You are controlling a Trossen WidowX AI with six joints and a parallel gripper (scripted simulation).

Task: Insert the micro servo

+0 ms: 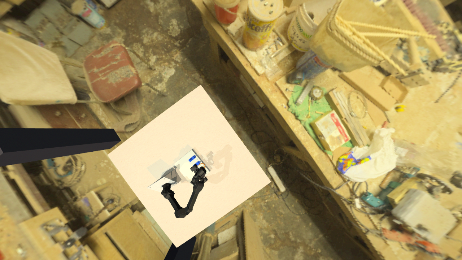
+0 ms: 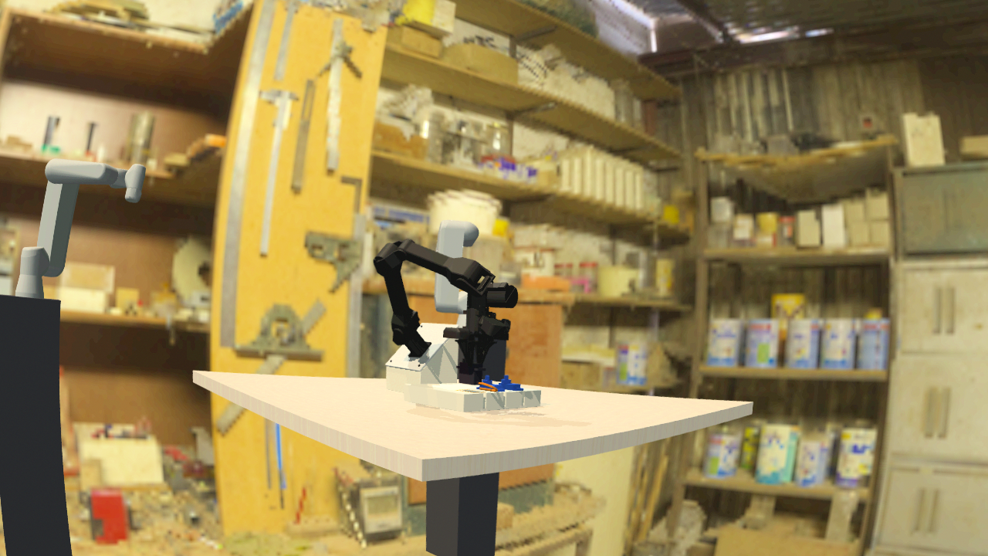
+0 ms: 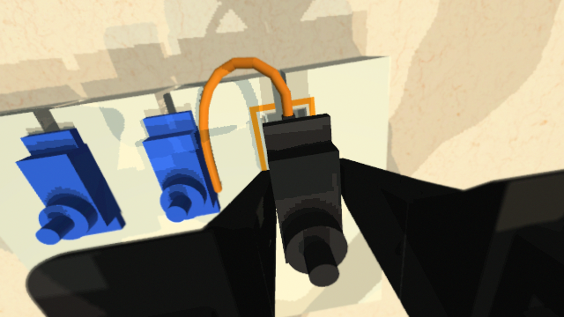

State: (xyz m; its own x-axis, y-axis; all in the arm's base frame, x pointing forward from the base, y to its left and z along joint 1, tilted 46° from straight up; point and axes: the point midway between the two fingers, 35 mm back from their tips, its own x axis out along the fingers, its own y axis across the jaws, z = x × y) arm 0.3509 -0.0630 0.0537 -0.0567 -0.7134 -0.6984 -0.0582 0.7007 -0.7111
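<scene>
My gripper tip is now 13 cm past the cream deck, 7 cm to the right of it and 9 cm above it.
</scene>
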